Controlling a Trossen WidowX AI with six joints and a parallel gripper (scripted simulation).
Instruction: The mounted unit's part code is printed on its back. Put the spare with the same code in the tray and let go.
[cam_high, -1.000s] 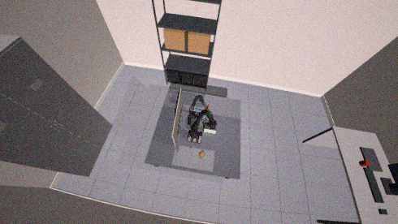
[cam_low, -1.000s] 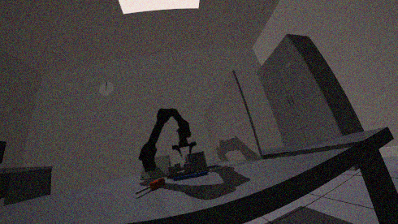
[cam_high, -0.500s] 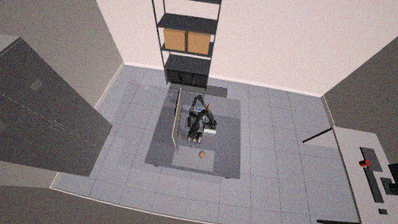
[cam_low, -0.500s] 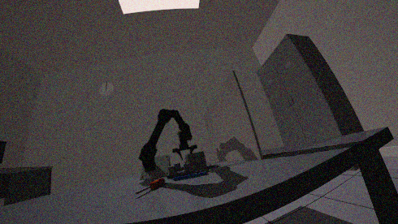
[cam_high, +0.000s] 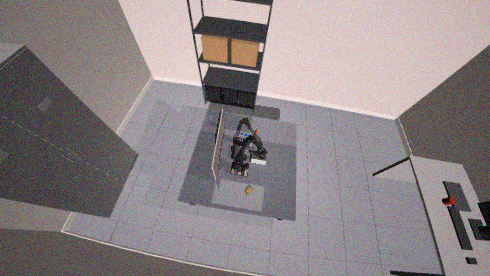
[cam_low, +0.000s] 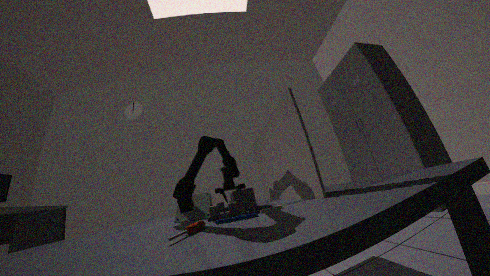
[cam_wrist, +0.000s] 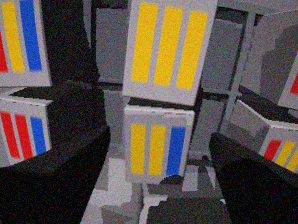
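The spare lies right at my gripper tip. From my gripper tip the other things lie so: tan object (120 mm behind, 260 mm to the left, 20 mm below); upright panel (260 mm ahead, 190 mm to the right, 190 mm above).
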